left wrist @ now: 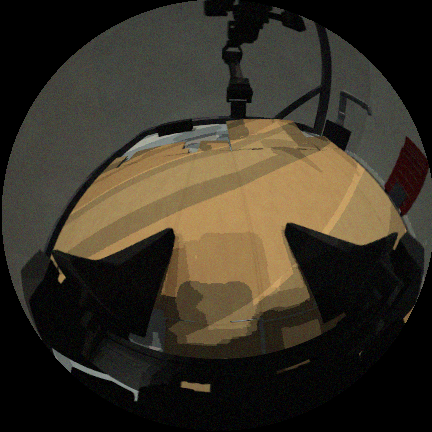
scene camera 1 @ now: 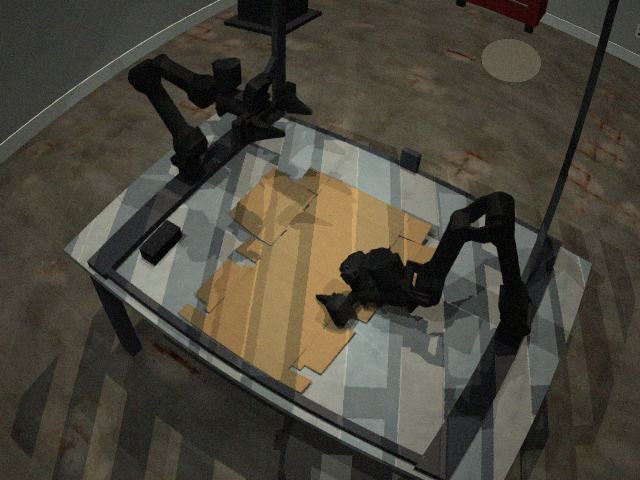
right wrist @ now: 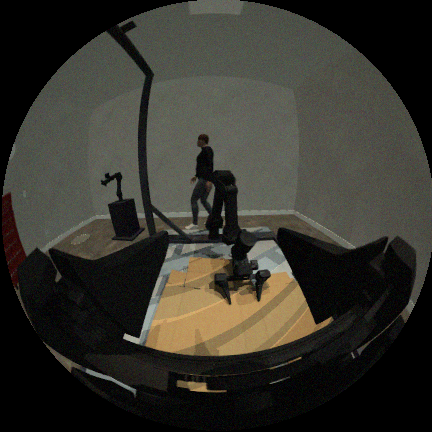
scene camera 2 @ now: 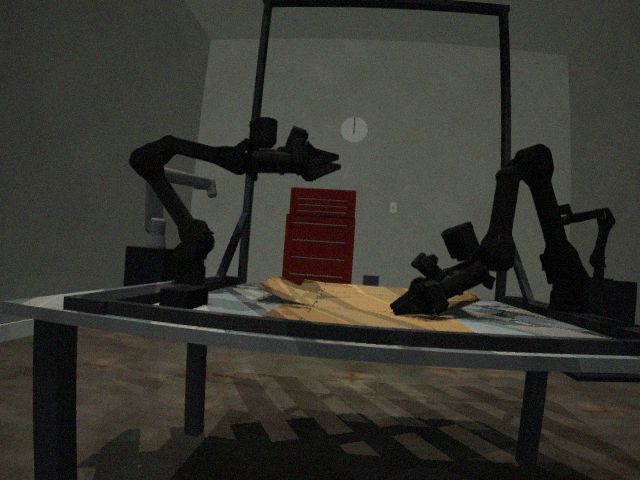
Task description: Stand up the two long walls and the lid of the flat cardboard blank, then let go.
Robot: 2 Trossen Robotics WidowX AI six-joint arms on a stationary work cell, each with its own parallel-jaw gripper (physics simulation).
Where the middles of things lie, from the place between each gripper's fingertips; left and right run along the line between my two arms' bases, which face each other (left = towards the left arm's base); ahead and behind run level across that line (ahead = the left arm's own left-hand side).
Scene:
Right now my left hand is 130 mm short of the black block (scene camera 1: 168, 234), 390 mm to the left of it and 10 mm below it.
My right gripper is now 22 cm short of the black block, 26 cm to the left of it and 32 cm above it.

